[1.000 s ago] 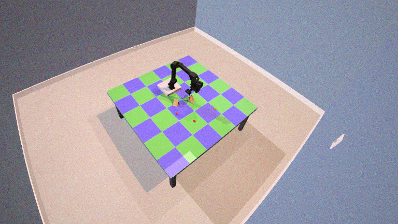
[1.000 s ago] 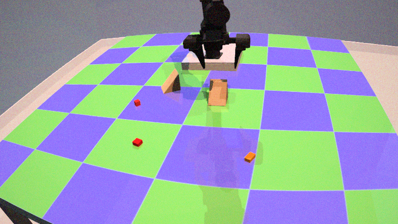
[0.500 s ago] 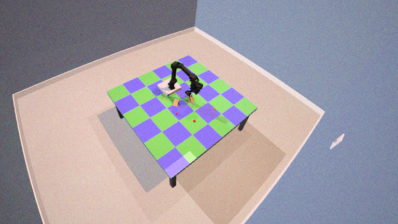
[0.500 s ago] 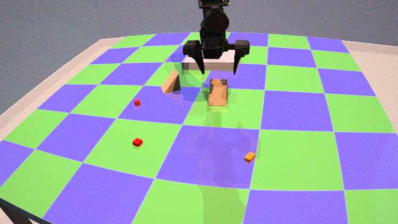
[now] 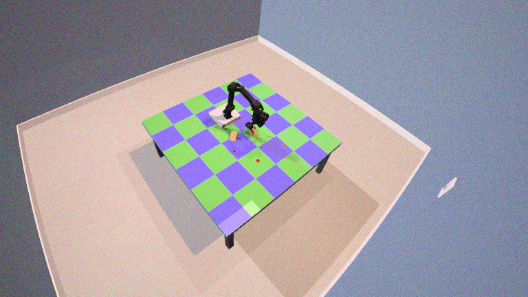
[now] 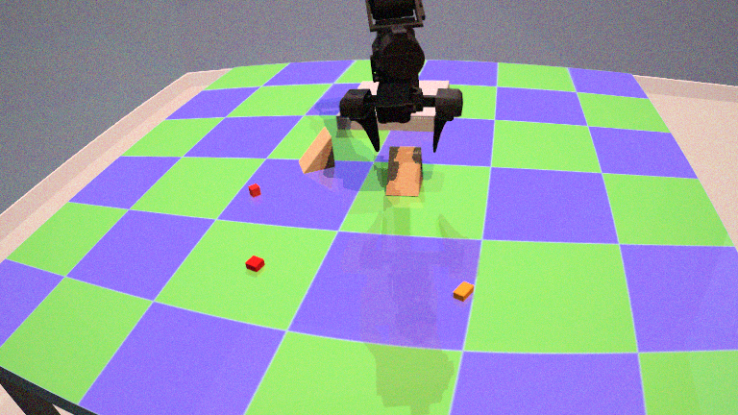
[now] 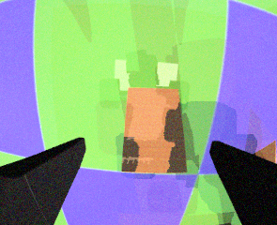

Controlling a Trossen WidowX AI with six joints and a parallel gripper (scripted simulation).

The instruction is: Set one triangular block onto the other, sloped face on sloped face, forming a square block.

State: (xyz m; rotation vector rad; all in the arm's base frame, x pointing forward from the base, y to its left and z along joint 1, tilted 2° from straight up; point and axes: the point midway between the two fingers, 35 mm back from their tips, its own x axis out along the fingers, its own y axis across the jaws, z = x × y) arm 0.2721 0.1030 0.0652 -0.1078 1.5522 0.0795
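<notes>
Now: gripper tip 1 cm past the triangular block, 1 cm to the left of it and 5 cm above it. The rest, counted from my gripper tip: small orange block 25 cm ahead, 14 cm to the left, 6 cm below.
</notes>
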